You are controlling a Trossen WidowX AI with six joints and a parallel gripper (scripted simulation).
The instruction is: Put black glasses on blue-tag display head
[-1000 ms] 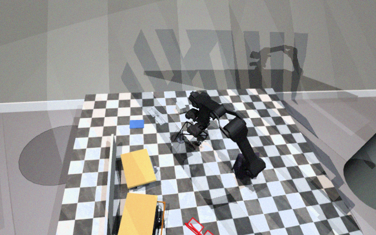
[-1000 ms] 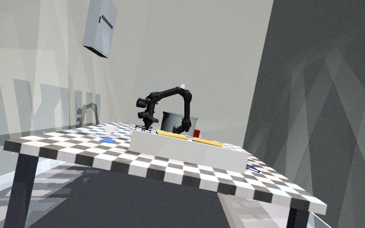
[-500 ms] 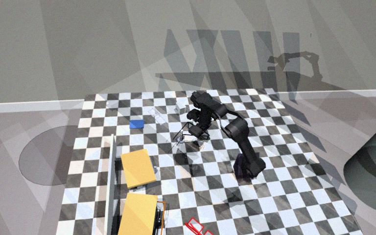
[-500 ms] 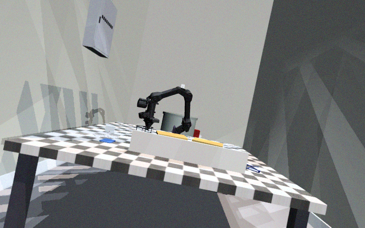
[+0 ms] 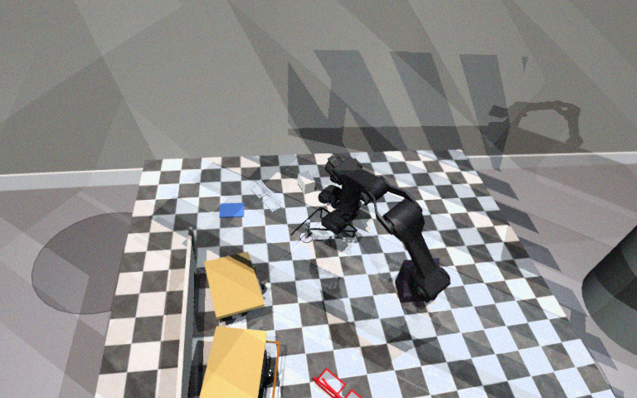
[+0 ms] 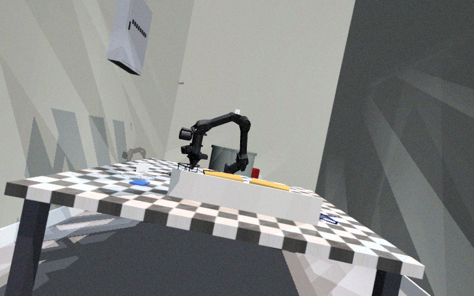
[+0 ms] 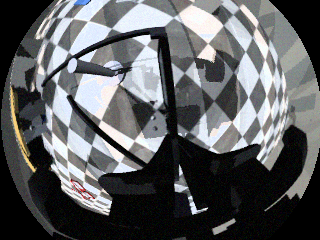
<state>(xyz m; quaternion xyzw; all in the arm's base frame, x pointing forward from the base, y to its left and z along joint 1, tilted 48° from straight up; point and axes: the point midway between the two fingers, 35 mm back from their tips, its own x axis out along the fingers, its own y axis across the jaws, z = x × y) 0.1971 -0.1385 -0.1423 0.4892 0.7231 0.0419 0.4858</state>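
My gripper tip is now 11 cm short of the white round base and 3 cm above it. The rest, counted from my gripper tip: blue tag 36 cm ahead, 12 cm to the right, 6 cm below; then low white wall 43 cm ahead, 34 cm to the left.
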